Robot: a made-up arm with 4 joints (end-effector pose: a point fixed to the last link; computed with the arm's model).
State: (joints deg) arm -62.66 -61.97 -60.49 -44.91
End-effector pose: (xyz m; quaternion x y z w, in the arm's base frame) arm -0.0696 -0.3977 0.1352 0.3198 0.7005 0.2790 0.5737
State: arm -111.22 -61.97 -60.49 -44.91
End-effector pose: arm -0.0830 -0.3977 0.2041 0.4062 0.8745 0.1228 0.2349
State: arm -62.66 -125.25 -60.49 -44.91
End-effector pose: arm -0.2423 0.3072 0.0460 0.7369 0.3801 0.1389 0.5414
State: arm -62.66 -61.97 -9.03 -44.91
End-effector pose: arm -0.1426 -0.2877 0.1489 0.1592 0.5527 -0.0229 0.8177
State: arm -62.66 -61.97 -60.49 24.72
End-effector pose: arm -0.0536 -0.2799 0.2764 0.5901 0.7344 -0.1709 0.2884
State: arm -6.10 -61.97 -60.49 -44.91
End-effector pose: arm 0.0027 -0.3977 0.0992 0.1495 0.3451 0.3972 0.8371
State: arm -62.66 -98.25 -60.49 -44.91
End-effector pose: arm -0.2561 -0.0178 0.0389 0.5797 0.5373 0.2066 0.5766
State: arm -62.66 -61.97 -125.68 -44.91
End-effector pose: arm 0.0182 -0.4267 -0.0010 0.4294 0.6874 0.5753 0.1100
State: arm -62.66 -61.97 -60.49 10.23
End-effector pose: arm -0.0754 -0.3039 0.2516 0.5491 0.7501 -0.0769 0.3606
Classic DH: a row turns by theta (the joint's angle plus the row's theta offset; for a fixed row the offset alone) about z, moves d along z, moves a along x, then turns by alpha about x. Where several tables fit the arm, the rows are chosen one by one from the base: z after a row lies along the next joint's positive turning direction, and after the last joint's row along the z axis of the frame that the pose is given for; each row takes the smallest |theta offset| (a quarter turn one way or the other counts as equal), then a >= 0, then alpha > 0; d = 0 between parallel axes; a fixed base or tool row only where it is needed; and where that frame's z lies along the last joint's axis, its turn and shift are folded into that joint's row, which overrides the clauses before.
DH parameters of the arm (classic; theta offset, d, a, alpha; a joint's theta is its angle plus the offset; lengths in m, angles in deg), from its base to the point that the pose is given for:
base (fixed): 0 0.1845 0 90
joint 1: 90 -0.1125 0.3903 -90
joint 2: 0 -0.1182 0.1175 90
joint 3: 0 0.4988 -0.0164 90
joint 4: 90 -0.1479 0.0977 90
tool (fixed): 90 -0.1287 0 0

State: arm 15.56 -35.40 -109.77 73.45
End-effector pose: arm -0.0800 -0.3936 0.5841 0.4996 0.7209 -0.2009 0.4362
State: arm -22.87 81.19 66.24 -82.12
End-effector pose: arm 0.3989 0.0219 1.1271 -0.8131 -0.5114 0.1599 0.2275
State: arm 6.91 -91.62 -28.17 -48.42
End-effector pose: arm 0.0074 -0.0308 -0.0905 0.3426 0.0287 0.2498 0.9052
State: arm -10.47 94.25 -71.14 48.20
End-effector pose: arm 0.0594 0.3475 1.0299 -0.3671 0.2547 -0.5194 0.7284
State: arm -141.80 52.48 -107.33 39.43
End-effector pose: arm 0.6062 0.0597 -0.5737 0.5692 -0.7395 0.1258 0.3366
